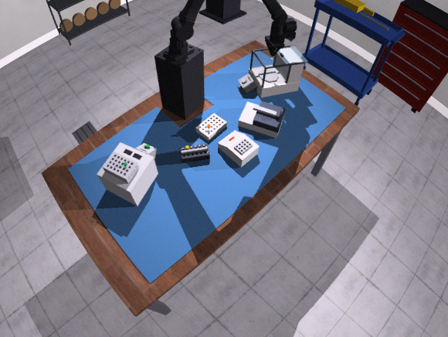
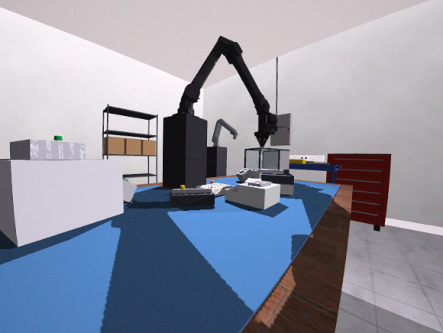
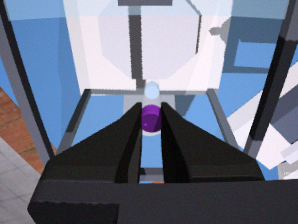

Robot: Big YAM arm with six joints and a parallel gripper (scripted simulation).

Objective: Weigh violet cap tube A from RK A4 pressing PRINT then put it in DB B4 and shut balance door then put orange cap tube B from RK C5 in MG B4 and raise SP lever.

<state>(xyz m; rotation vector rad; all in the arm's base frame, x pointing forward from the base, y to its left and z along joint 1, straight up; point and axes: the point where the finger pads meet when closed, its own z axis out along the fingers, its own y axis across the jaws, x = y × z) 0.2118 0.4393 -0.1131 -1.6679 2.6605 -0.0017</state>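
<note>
Now: the dry block 46 cm to the right of my hand, 20 cm below it and 20 cm ahead of it. Also, from my hand: print key (16 cm below, 13 cm to the right, 7 cm behind); violet-capped tube (2 cm below); SP lever (24 cm to the right, 16 cm ahead, 14 cm below).
</note>
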